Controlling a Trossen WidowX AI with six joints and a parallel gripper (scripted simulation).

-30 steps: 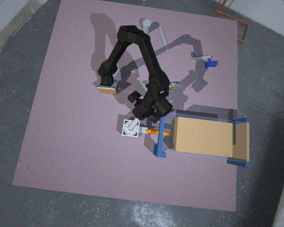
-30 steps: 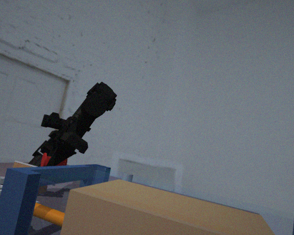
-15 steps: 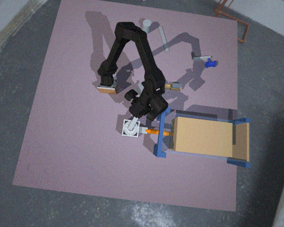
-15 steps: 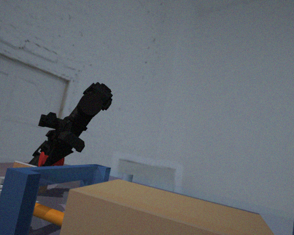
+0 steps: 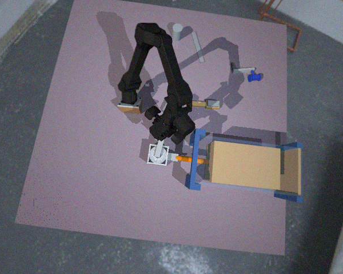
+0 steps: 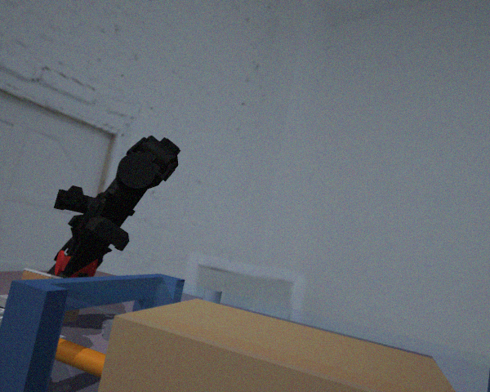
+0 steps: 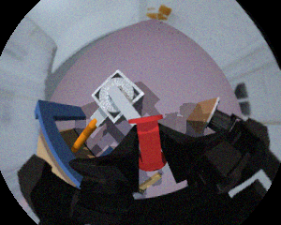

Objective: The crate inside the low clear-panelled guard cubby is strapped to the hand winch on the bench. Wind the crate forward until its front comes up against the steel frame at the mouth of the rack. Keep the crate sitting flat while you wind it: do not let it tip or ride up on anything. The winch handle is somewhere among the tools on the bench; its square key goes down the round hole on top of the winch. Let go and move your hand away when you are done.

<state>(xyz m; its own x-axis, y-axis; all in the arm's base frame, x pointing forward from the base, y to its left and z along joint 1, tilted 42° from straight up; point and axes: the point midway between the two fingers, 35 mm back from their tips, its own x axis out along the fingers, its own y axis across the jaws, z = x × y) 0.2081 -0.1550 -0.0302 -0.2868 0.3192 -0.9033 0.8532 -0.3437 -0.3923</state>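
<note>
The red-knobbed crank handle is 3 cm below my gripper tip, 2 cm to the right of it and 1 cm ahead of it. The rest, counted from my gripper tip: red knob (1 cm to the left, 1 cm ahead); blue steel frame (17 cm ahead, 7 cm to the right, 3 cm below); grey block (17 cm to the left, 11 cm below, 2 cm ahead).
</note>
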